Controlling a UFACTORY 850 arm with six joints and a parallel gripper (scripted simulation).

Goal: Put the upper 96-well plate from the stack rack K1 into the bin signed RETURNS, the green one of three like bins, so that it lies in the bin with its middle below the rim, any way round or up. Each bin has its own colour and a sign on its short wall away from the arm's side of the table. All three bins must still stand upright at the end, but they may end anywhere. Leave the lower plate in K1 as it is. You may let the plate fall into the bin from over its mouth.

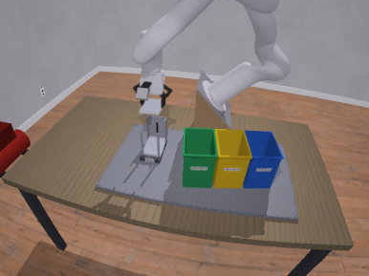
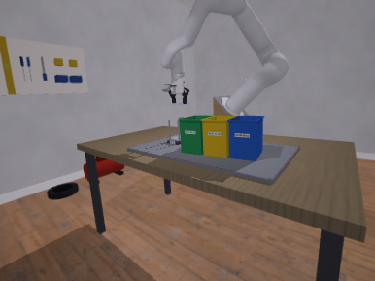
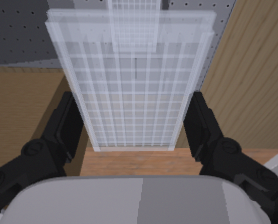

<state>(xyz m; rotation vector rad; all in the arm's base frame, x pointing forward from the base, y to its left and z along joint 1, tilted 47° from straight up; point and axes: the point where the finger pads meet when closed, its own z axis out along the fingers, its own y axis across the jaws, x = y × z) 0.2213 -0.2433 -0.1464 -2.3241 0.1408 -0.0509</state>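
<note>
Right now the green bin is 210 mm to the left of my hand, 170 mm below it and 140 mm ahead of it. The rest, counted from my hand: 96-well plate: 10 mm below; yellow bin: 340 mm to the left, 170 mm below, 130 mm ahead; blue bin: 470 mm to the left, 170 mm below, 130 mm ahead.
</note>
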